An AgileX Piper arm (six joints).
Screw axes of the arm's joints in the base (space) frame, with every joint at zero. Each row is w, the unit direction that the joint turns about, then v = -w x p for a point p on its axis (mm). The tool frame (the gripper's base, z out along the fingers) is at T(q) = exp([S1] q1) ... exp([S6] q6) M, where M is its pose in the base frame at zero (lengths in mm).
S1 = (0, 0, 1, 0.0, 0.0, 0.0)
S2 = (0, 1, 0, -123.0, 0.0, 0.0)
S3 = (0, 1, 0, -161.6, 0.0, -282.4)
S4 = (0.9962, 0, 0.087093, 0.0, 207.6, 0.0)
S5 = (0, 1, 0, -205.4, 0.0, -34.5)
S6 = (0.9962, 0, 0.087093, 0.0, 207.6, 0.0)
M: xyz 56.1 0.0 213.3 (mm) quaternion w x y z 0.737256 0 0.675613 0
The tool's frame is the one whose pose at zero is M.
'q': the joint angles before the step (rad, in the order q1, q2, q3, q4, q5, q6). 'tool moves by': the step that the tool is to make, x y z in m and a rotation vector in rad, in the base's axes. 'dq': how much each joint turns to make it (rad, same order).
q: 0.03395 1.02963 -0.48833 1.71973 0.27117 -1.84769
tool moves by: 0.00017 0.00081 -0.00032 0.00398 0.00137 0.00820
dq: 0.00004 0.00258 0.00001 0.00000 0.00920 0.00003
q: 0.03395 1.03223 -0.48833 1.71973 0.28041 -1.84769
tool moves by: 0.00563 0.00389 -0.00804 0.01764 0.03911 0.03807
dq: 0.00002 0.04727 -0.00215 0.00005 0.04302 -0.00082
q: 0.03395 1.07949 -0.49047 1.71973 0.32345 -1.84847
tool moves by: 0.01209 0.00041 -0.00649 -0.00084 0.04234 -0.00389
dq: 0.00190 0.06637 -0.02590 -0.00002 -0.00492 0.00365
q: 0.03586 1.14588 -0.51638 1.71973 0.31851 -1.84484
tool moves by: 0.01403 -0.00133 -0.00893 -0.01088 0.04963 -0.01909
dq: -0.00002 0.07581 -0.02980 -0.00007 -0.02133 0.00274
